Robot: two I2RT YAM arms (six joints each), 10 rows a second.
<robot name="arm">
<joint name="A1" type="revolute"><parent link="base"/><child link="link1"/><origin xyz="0 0 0.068"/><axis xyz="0 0 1"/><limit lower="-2.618" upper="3.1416"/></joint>
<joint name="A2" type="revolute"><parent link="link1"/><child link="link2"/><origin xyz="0.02 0.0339 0.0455"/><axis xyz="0 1 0"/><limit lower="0" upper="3.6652"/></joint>
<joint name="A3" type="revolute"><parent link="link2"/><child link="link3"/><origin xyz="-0.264 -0.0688 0"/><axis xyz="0 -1 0"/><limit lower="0" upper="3.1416"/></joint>
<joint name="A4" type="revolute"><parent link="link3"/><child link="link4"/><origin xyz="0.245 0.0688 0.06"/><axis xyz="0 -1 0"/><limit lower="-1.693" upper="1.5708"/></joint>
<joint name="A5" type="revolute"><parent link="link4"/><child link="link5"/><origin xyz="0.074 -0.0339 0.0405"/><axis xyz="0 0 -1"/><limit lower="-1.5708" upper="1.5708"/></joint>
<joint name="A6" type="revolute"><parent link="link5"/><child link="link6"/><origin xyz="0.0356 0 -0.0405"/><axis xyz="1 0 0"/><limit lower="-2.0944" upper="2.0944"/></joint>
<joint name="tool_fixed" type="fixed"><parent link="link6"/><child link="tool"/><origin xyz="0 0 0" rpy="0 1.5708 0"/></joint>
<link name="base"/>
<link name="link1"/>
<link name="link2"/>
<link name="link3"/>
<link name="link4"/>
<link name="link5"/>
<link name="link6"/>
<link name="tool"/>
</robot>
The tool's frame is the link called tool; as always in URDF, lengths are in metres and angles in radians.
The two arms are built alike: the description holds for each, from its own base.
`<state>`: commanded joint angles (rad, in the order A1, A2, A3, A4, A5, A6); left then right.
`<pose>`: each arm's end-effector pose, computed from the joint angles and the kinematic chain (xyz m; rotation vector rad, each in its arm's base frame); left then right.
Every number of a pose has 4 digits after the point. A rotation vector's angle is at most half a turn.
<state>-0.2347 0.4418 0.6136 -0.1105 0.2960 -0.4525 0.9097 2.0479 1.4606 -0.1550 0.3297 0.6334</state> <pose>0.1146 -0.0381 0.3340 0.0754 1.5603 -0.7692 0.2902 0.3543 0.1894 -0.1498 2.2970 0.4300</pose>
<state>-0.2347 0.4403 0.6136 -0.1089 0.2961 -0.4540 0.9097 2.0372 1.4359 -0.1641 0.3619 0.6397</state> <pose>0.1143 -0.0380 0.3343 0.0750 1.5574 -0.7706 0.2875 0.3491 0.1858 -0.1319 2.3019 0.3844</pose>
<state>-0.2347 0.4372 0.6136 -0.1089 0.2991 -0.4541 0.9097 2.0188 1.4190 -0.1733 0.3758 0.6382</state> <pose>0.1136 -0.0379 0.3346 0.0780 1.5545 -0.7730 0.2848 0.3449 0.1879 -0.1285 2.3013 0.3643</pose>
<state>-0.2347 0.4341 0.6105 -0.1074 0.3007 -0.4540 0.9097 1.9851 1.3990 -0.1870 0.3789 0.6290</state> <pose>0.1132 -0.0379 0.3340 0.0797 1.5531 -0.7742 0.2807 0.3394 0.1949 -0.1374 2.2985 0.3567</pose>
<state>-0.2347 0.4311 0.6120 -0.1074 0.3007 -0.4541 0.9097 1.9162 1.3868 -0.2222 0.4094 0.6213</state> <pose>0.1124 -0.0377 0.3348 0.0805 1.5486 -0.7744 0.2746 0.3300 0.2171 -0.1232 2.2670 0.3417</pose>
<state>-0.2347 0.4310 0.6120 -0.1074 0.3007 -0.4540 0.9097 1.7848 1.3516 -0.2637 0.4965 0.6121</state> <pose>0.1124 -0.0377 0.3349 0.0806 1.5485 -0.7743 0.2617 0.3088 0.2555 -0.0677 2.1851 0.3007</pose>
